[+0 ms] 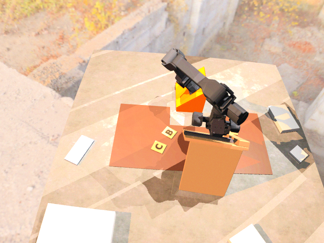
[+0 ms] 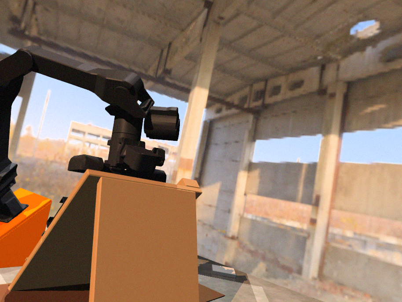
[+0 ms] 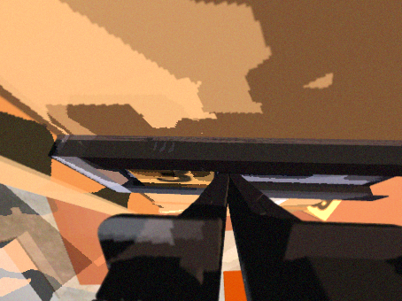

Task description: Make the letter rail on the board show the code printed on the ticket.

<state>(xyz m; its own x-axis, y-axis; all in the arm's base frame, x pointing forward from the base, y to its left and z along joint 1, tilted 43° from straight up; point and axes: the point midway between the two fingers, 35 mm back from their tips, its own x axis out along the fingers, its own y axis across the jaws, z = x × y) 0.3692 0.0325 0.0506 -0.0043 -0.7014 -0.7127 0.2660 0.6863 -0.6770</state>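
The white ticket is 60 mm behind my gripper tip, 20 mm to the right of it and 70 mm below it. Also, from my gripper tip: orange mat 160 mm behind, 20 mm to the right, 180 mm below; then grey slab 90 mm behind, 570 mm to the right, 180 mm below.
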